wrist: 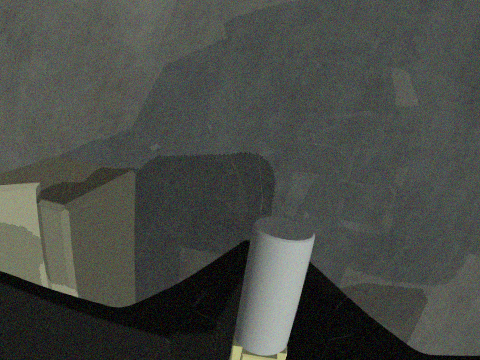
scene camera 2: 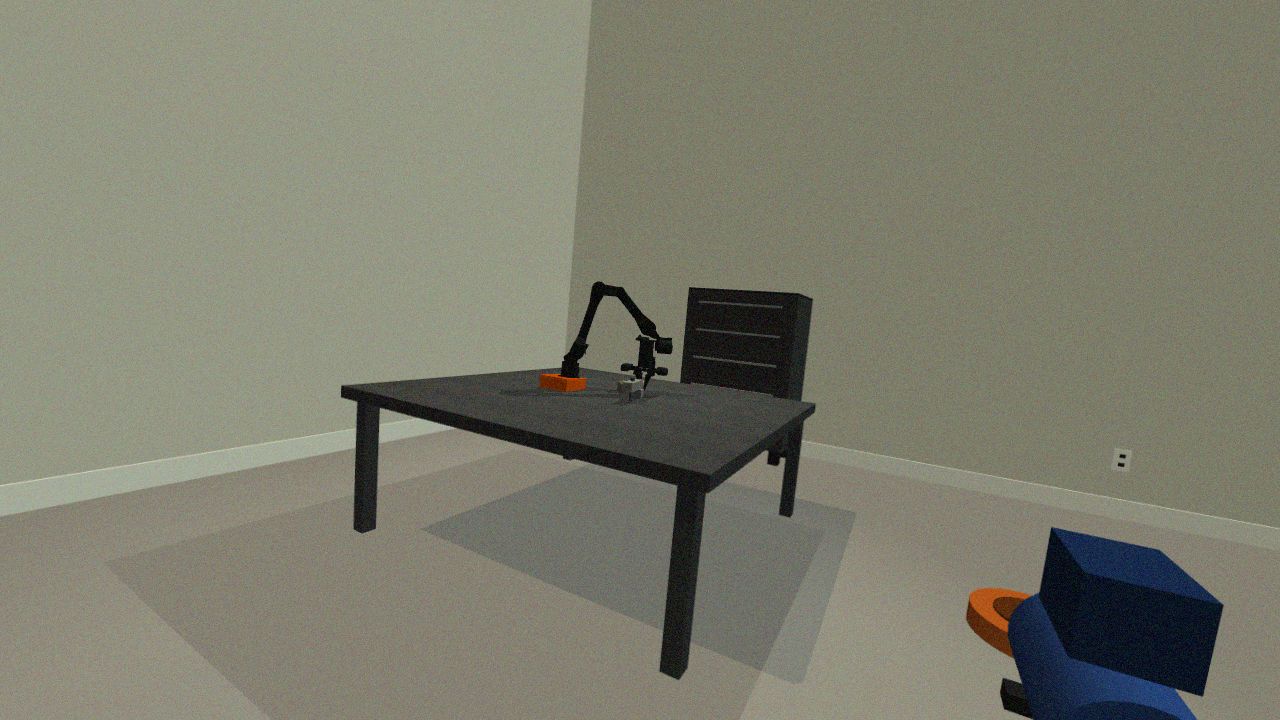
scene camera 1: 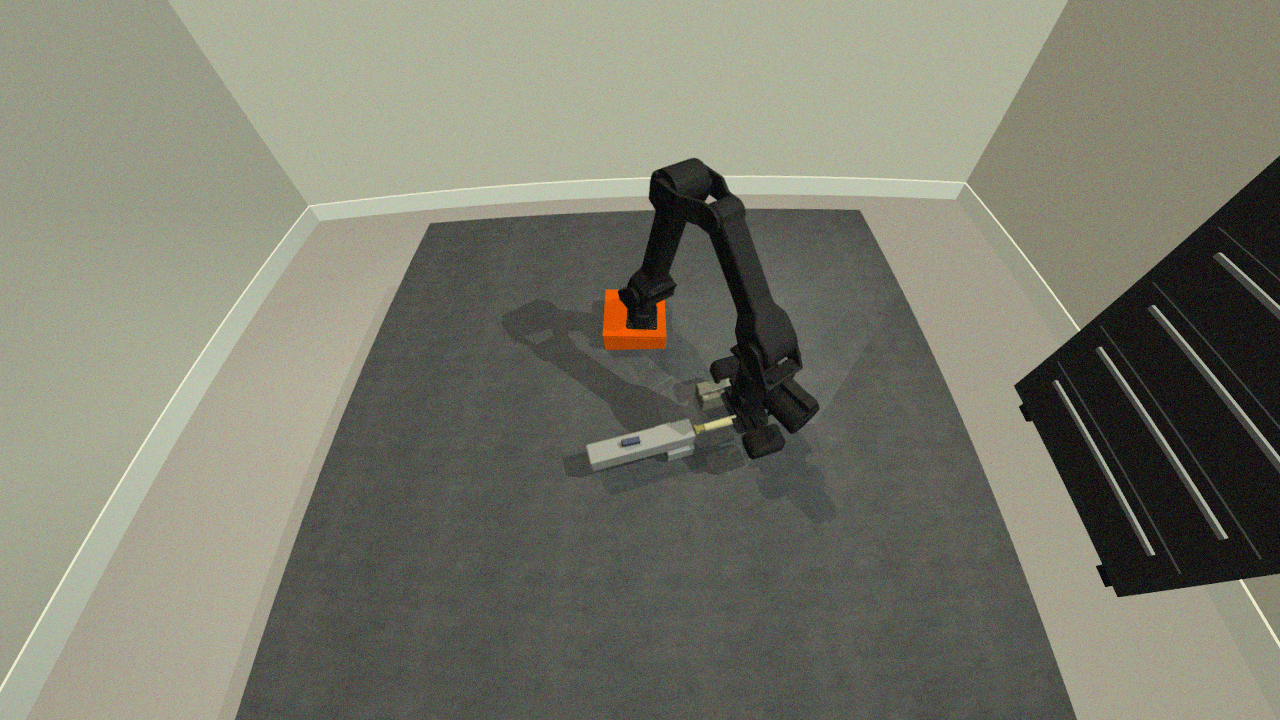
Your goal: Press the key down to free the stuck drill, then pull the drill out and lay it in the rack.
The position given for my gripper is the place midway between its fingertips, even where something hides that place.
My gripper (scene camera 1: 737, 425) carries a drill. Further things: a rack (scene camera 1: 707, 393).
My gripper is seen too in the wrist view (wrist: 267, 256). The rack is seen too in the wrist view (wrist: 74, 221).
